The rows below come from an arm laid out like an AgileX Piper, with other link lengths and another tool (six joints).
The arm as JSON. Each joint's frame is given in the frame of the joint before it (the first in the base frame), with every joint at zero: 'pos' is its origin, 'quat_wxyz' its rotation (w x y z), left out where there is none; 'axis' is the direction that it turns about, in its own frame. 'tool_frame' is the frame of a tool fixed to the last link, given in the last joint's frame.
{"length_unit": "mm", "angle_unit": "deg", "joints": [
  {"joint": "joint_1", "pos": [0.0, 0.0, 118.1], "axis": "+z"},
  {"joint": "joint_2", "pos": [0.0, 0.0, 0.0], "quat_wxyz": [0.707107, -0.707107, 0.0, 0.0], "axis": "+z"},
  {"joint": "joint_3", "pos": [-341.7, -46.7, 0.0], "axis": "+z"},
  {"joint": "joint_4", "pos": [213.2, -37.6, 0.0], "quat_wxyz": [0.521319, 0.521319, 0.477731, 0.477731], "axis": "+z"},
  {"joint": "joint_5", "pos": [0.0, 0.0, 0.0], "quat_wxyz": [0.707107, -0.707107, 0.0, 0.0], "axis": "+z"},
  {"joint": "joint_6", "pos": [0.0, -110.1, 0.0], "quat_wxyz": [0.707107, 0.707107, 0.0, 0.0], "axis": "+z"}
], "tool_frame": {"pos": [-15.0, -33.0, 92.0], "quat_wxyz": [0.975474, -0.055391, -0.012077, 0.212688]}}
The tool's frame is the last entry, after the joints.
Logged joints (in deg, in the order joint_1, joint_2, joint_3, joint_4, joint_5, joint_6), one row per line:
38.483, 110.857, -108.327, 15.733, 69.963, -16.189
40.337, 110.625, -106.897, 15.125, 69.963, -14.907
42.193, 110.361, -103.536, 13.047, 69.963, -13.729
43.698, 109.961, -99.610, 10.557, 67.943, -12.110
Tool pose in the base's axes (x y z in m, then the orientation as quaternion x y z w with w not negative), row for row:
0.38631, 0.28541, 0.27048, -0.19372, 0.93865, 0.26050, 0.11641
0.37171, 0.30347, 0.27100, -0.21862, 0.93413, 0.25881, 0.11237
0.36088, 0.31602, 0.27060, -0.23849, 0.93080, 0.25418, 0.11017
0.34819, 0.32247, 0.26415, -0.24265, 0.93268, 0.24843, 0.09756
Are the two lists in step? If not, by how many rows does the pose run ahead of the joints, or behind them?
The pose runs 2 rows behind the joints: the pose in row i belongs to the joints in row i - 2.
